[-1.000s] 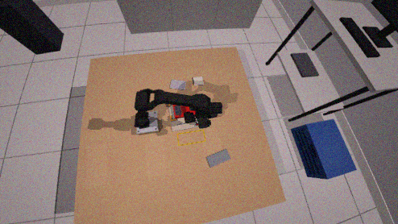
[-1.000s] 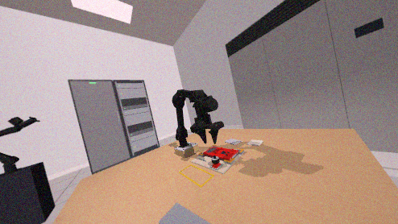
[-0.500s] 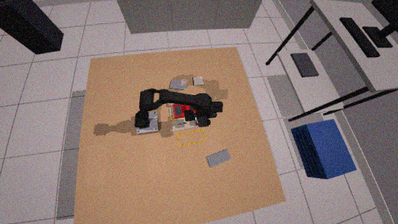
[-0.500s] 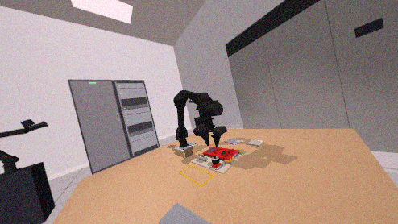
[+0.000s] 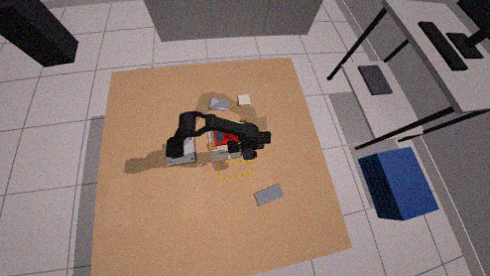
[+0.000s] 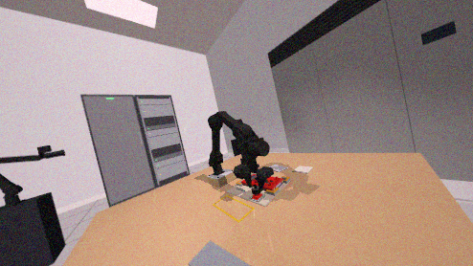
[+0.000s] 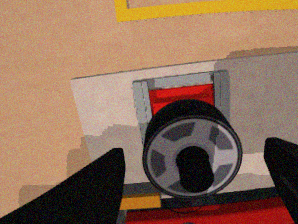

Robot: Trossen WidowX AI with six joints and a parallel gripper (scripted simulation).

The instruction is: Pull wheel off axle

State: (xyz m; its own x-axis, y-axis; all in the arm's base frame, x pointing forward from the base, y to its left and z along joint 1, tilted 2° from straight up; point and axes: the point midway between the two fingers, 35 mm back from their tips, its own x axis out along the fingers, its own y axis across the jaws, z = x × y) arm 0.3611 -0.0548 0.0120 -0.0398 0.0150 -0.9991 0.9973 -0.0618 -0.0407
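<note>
My gripper tip is now right at the wheel. Round my gripper tip: pale base plate (10 cm to the left, 6 cm behind, 3 cm below).
</note>
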